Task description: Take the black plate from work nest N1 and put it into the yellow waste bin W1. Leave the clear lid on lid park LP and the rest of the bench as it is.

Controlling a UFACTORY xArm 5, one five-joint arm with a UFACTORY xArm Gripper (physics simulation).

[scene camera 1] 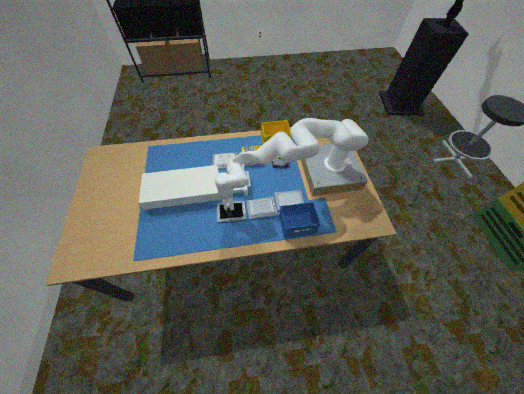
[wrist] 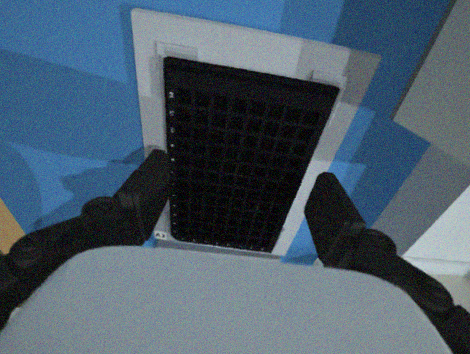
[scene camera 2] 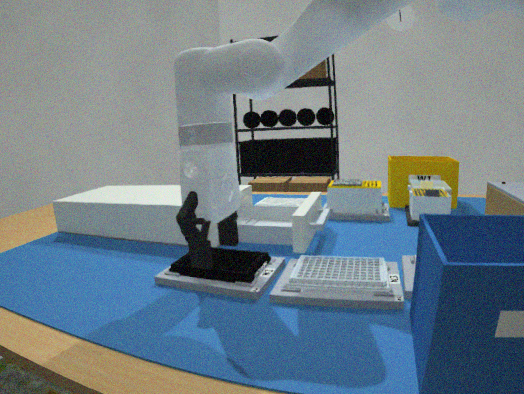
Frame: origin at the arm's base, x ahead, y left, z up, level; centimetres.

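Seen in the pictures: gripper, fingertip midpoint: [scene camera 1: 229, 209] [wrist: 241, 181] [scene camera 2: 216, 255]; arm's base at its link origin: [scene camera 1: 334, 164].
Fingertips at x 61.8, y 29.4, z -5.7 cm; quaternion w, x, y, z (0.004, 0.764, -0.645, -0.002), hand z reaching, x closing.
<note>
Pixels of each thing's top centre, then the offset from my fingertips to it. "spot": a spot on its surface instead.
- black plate at its top centre: [wrist: 233, 187] [scene camera 2: 219, 258] [scene camera 1: 230, 209] dx -0.7, dy +0.3, dz -0.3 cm
- work nest N1 at its top centre: [wrist: 234, 178] [scene camera 2: 220, 264] [scene camera 1: 231, 210] dx -0.7, dy +0.2, dz -1.2 cm
- yellow waste bin W1 at its top centre: [scene camera 2: 421, 158] [scene camera 1: 276, 128] dx -26.6, dy -56.2, dz +9.1 cm
- long white device at a spot on its surface: [scene camera 2: 115, 212] spot: dx +27.9, dy -3.3, dz +3.6 cm
- clear plate at its top centre: [scene camera 2: 340, 267] [scene camera 1: 261, 206] dx -18.0, dy -2.5, dz -0.2 cm
- blue bin at its top centre: [scene camera 1: 300, 214] dx -37.9, dy +7.7, dz +9.1 cm
- yellow-topped white box at its top centre: [scene camera 2: 355, 181] [scene camera 1: 252, 150] dx -11.4, dy -40.2, dz +4.8 cm
The black plate [scene camera 1: 238, 212] [scene camera 2: 240, 264] [wrist: 245, 150] sits flat in work nest N1 [scene camera 2: 215, 289] [wrist: 250, 35], a light grey base. My gripper [scene camera 1: 228, 209] [scene camera 2: 215, 252] [wrist: 241, 181] is open and empty, pointing down over the plate. In the wrist view its fingers stand on either side of the plate's long edges; the left one looks very near the edge, the right one has a visible gap. The yellow waste bin W1 [scene camera 1: 275, 130] [scene camera 2: 400, 182] stands at the back. The LP label is not readable, and I cannot identify the clear lid with certainty.
A long white device [scene camera 1: 180, 186] [scene camera 2: 115, 212] stands close behind the nest. A clear plate [scene camera 1: 262, 207] [scene camera 2: 340, 270] sits on nest N3 beside N1. A blue bin [scene camera 1: 299, 218] [scene camera 2: 465, 300] stands further right. A yellow-topped white box [scene camera 2: 355, 200] stands before the waste bin's left.
</note>
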